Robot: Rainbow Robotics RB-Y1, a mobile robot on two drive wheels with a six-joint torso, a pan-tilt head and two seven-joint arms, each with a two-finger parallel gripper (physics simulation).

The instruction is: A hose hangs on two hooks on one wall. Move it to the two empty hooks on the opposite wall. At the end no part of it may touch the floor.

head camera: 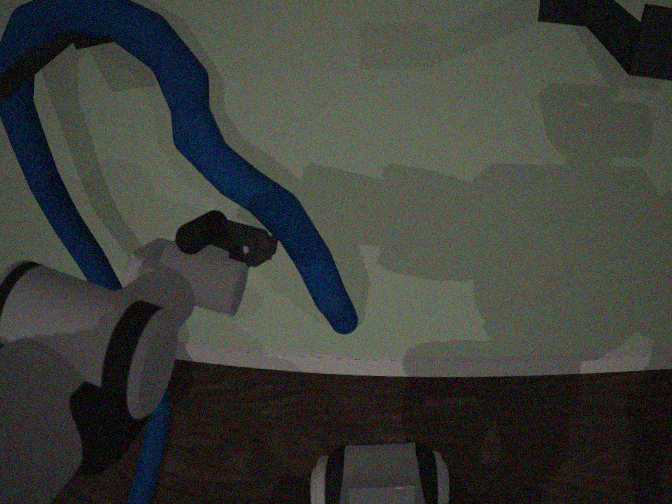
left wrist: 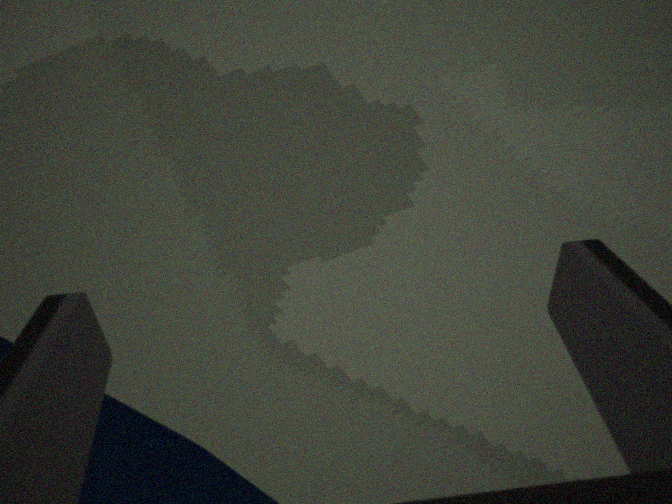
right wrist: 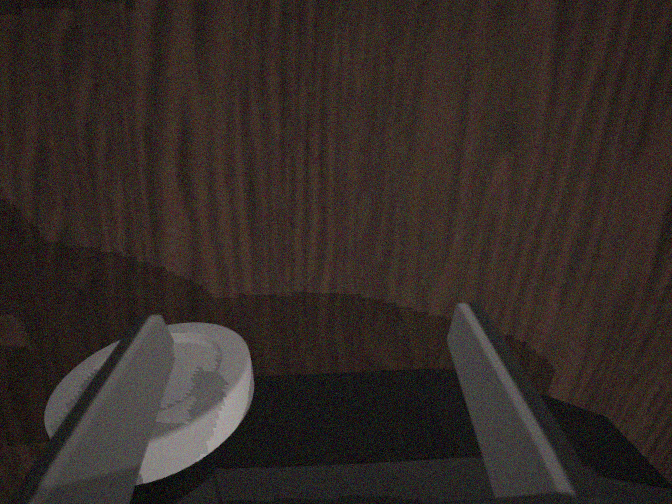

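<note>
A blue hose [head camera: 217, 157] hangs over a dark hook [head camera: 24, 67] at the upper left of the green wall in the head view. One end dangles free above the baseboard [head camera: 341, 320]; the other strand runs down behind my left arm toward the floor [head camera: 149, 450]. My left gripper [head camera: 246, 244] is open and empty, just left of the dangling strand. In the left wrist view the open fingers [left wrist: 347, 336] face the bare wall, with a bit of hose [left wrist: 157, 466] at the lower left. My right gripper [right wrist: 309, 390] is open and empty, pointing at the floor.
A second dark hook [head camera: 613, 32] sits at the upper right of the wall and carries no hose. The floor [head camera: 434, 423] is dark wood. A white round part of my base [right wrist: 162, 396] shows under the right gripper. My own shadow falls on the wall.
</note>
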